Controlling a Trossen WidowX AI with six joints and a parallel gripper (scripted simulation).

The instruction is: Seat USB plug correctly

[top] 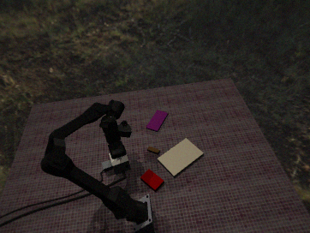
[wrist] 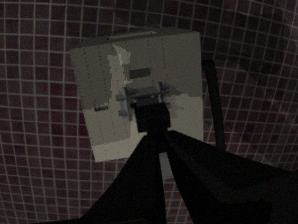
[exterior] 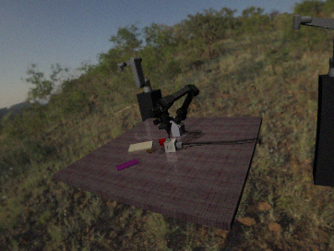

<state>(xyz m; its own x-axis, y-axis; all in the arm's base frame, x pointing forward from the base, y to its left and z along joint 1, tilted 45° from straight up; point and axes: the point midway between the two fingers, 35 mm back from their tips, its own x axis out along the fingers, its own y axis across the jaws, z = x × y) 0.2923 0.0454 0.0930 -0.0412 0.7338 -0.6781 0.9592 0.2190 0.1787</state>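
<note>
Now: gripper tip 20 mm above the dark USB plug. The rest, counted from my gripper tip: cream flat panel: 10 mm ahead, 290 mm to the right, 120 mm below; then small brown block: 70 mm ahead, 160 mm to the right, 120 mm below; then red block: 100 mm behind, 140 mm to the right, 120 mm below.
</note>
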